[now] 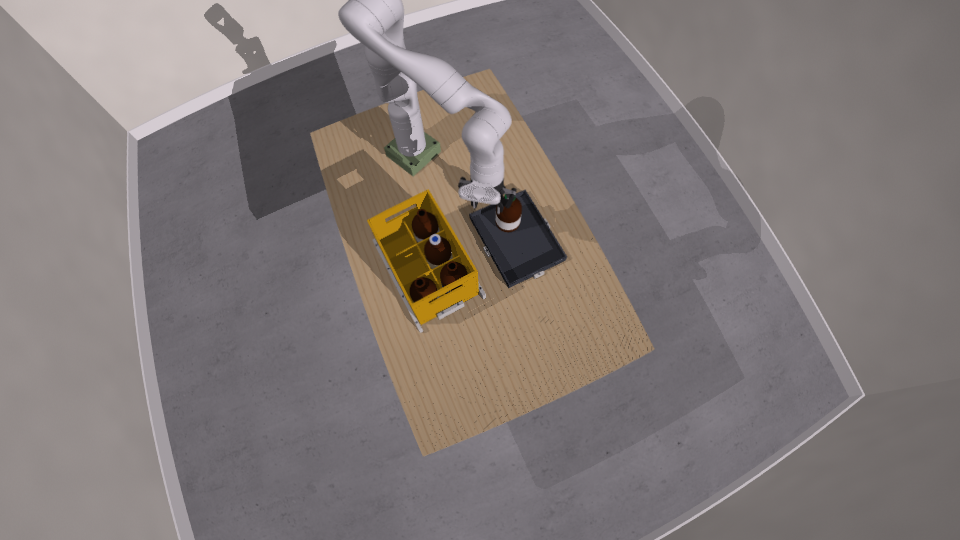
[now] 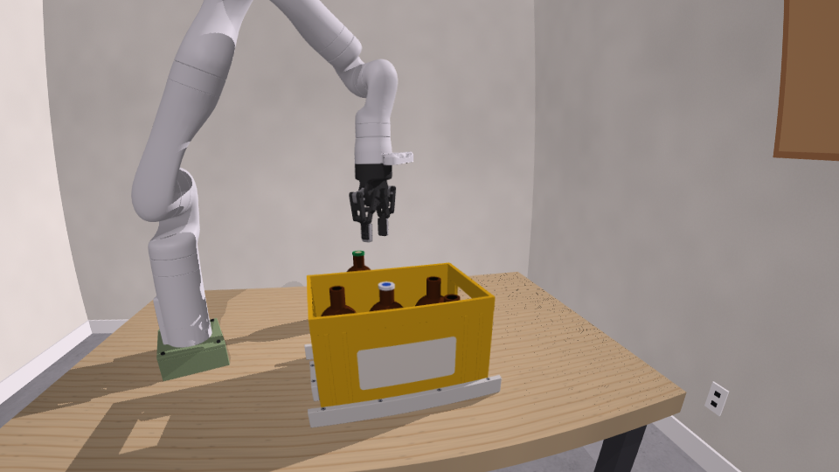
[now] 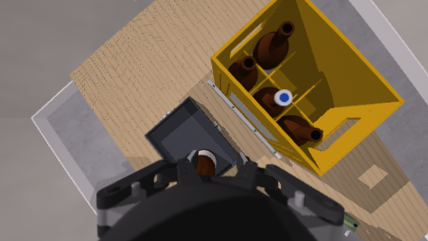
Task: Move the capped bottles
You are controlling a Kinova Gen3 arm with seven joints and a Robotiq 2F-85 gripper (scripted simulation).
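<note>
My gripper is now 1 cm past the blue-capped brown bottle, 15 cm to the left of it and 14 cm above it. Also, from my hand: yellow crate: 19 cm to the right, 14 cm below; dark tray: 3 cm ahead, 8 cm to the left, 21 cm below.
</note>
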